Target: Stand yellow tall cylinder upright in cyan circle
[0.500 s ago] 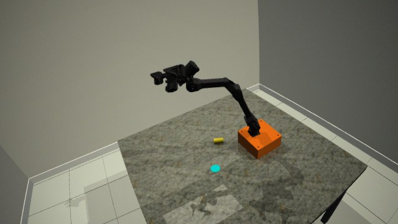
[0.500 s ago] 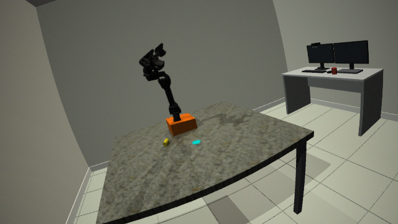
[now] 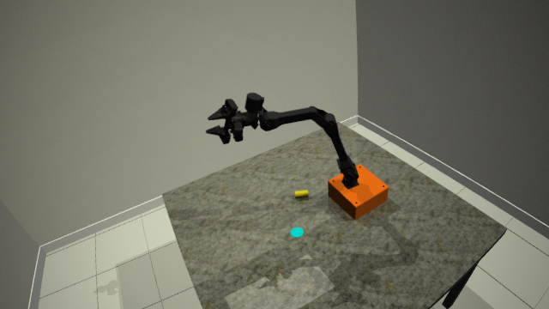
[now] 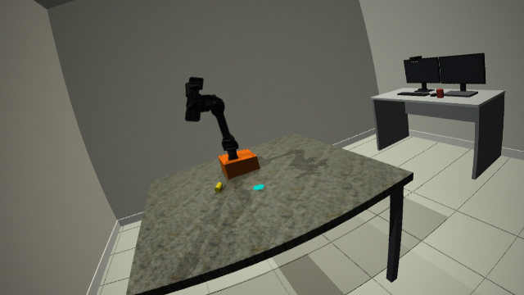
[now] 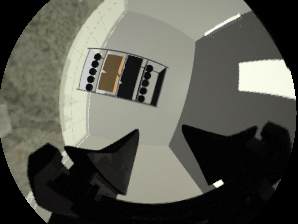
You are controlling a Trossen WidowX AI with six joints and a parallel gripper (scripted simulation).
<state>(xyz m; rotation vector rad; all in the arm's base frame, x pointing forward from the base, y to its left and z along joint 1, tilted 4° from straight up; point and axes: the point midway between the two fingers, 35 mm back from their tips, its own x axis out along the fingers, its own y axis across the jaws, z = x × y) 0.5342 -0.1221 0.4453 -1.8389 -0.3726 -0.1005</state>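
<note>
My gripper tip is now 360 mm past the yellow tall cylinder, 50 mm to the left of it and 540 mm above it. Round my gripper tip: cyan circle: 240 mm behind, 160 mm to the left, 550 mm below.
</note>
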